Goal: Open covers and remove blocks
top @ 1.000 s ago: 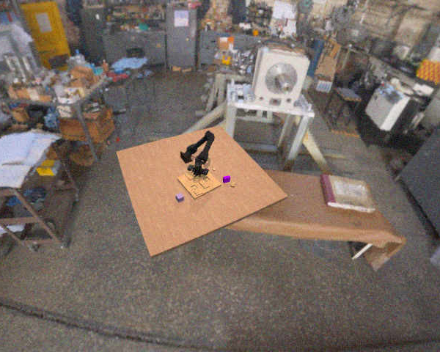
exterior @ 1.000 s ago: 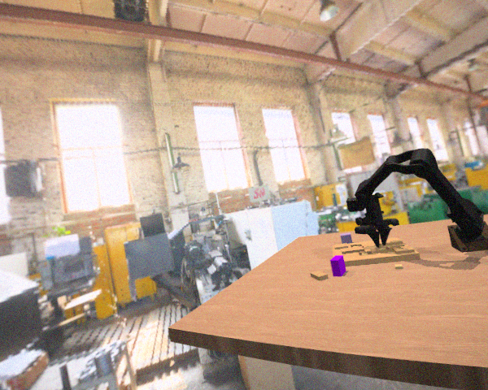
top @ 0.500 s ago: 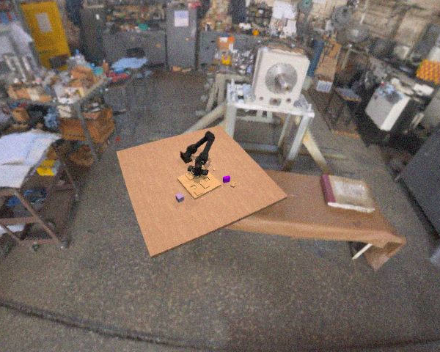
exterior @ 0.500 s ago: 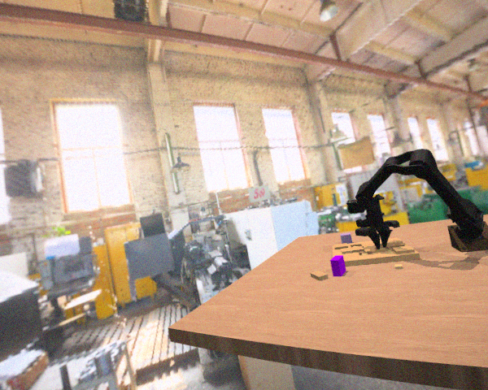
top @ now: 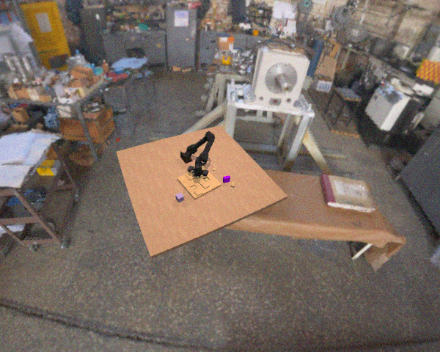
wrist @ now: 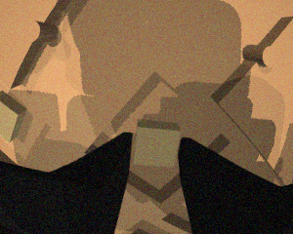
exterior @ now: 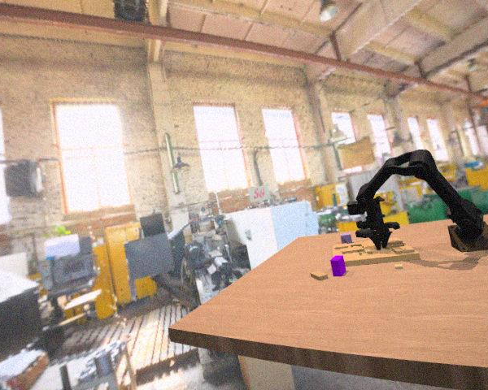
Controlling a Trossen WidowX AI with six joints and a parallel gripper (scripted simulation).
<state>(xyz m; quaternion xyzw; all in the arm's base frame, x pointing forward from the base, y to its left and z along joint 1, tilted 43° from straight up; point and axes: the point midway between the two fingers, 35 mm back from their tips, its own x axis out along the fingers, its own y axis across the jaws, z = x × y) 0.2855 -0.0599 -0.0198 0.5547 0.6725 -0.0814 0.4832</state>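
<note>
My gripper tip is 50 mm short of the tan puzzle board and 10 mm to the left of it. From my gripper tip the other things lie so: lilac block (270 mm to the right, 120 mm ahead, 10 mm above); magenta block (200 mm to the left, 180 mm ahead, 10 mm above).
</note>
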